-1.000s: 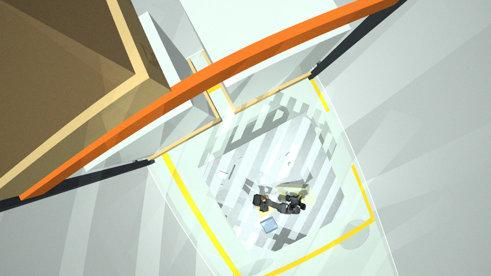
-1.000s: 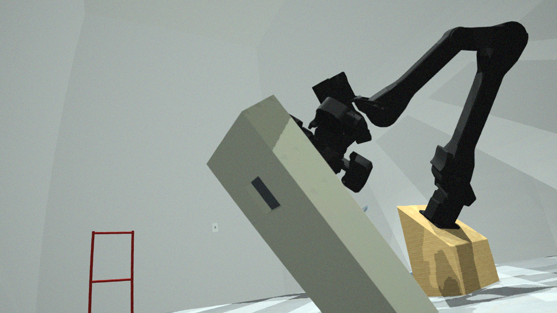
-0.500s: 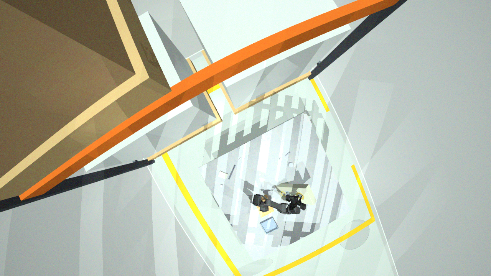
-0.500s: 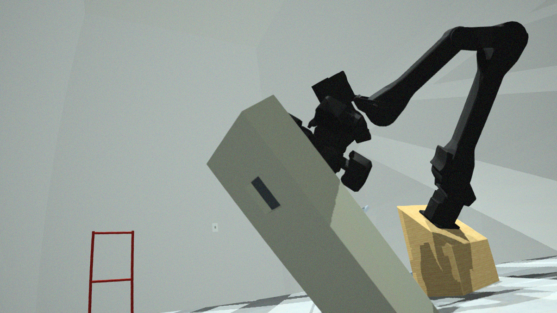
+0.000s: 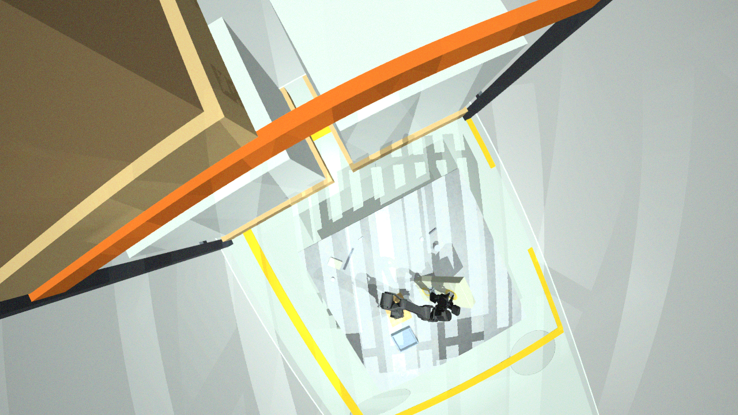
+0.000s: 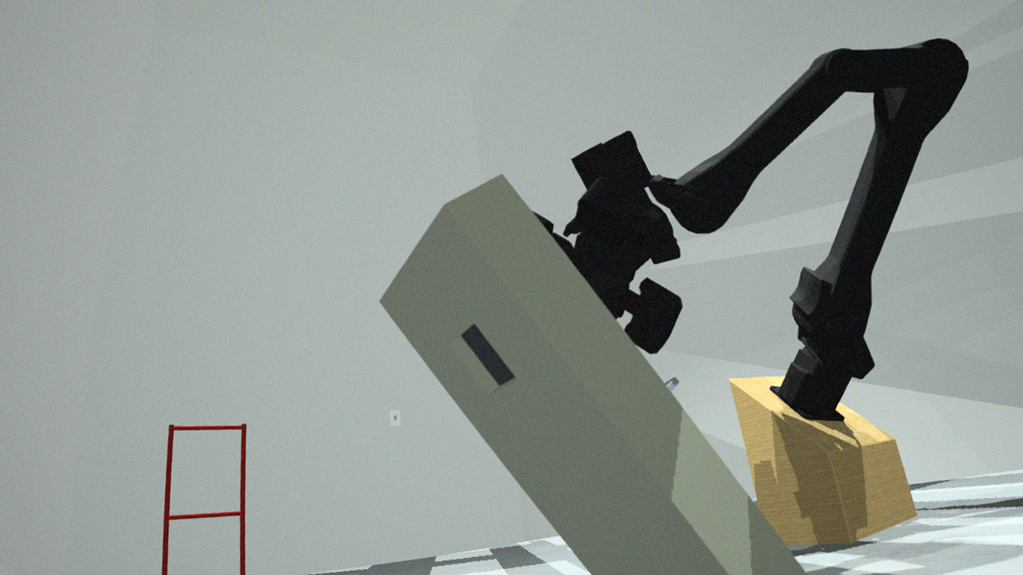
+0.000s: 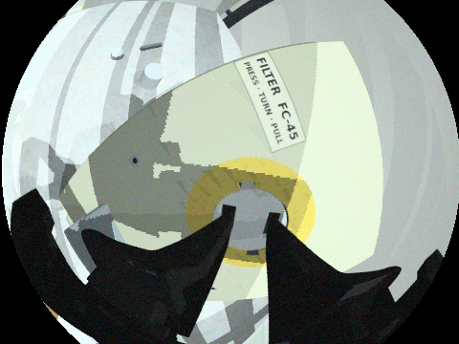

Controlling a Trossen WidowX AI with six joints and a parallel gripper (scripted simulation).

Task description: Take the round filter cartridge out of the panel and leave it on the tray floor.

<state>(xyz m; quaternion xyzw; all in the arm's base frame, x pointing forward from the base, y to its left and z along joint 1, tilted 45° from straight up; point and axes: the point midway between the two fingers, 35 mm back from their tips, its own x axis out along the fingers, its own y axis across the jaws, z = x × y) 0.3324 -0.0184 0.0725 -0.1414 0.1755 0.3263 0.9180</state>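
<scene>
My gripper tip is 10 mm short of the round filter cartridge and 10 mm above it. From my gripper tip the other things lie so: service panel: 30 mm behind, 80 mm below; blue-grey tray: 380 mm behind, 330 mm to the right, 220 mm below.
</scene>
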